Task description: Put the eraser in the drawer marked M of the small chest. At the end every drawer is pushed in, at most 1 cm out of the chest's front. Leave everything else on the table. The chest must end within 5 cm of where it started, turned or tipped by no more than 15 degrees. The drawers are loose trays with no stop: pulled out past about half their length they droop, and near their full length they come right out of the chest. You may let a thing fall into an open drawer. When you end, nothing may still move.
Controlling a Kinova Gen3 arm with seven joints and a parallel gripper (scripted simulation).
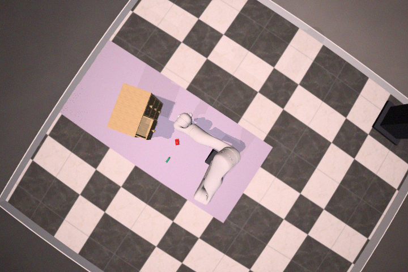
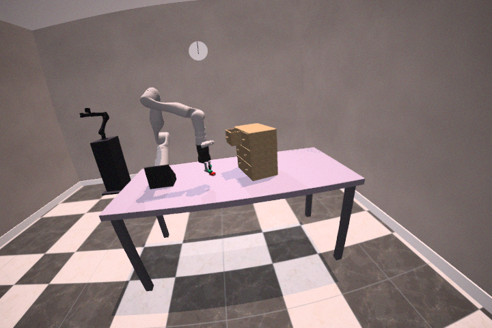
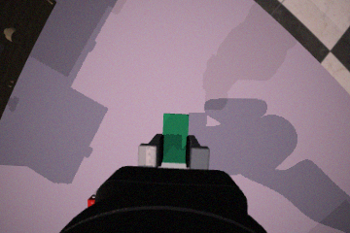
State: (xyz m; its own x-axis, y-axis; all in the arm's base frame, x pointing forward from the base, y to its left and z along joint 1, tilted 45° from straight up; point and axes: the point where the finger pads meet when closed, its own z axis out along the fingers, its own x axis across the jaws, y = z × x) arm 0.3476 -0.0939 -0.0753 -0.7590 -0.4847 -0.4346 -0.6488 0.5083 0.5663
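My hand is 10 mm to the right of the eraser, 10 mm past it and 10 mm above it. From my hand the other things lie so: drawer: 230 mm ahead, 190 mm to the left, 120 mm above; small red block: 160 mm to the left, 110 mm below, 10 mm ahead; green piece: 330 mm to the left, 110 mm below, 20 mm behind.
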